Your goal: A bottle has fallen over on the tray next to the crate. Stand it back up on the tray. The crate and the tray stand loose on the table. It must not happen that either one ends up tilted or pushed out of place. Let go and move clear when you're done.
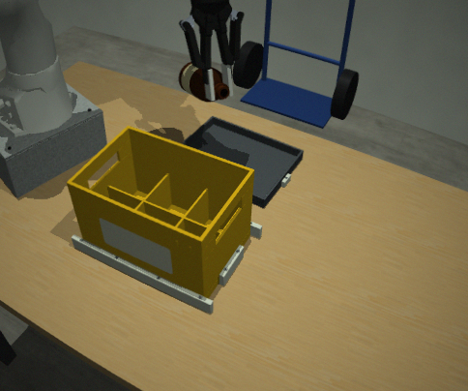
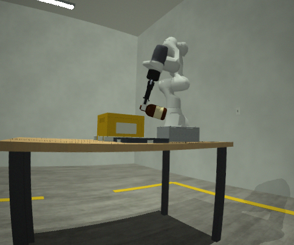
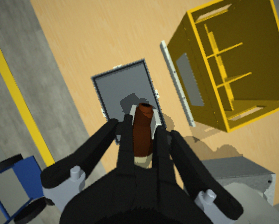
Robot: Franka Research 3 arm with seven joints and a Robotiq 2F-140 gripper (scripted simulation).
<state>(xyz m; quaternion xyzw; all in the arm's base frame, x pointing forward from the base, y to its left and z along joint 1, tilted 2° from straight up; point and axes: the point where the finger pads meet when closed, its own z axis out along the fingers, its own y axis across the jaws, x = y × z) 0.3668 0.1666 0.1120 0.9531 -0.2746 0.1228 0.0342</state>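
Now: the bottle 4 cm behind my hand, 3 cm below it and 2 cm to the left of it. Round my hand: yellow crate 26 cm to the right, 13 cm below, 3 cm ahead; then tray 20 cm below, 3 cm ahead, 2 cm to the left.
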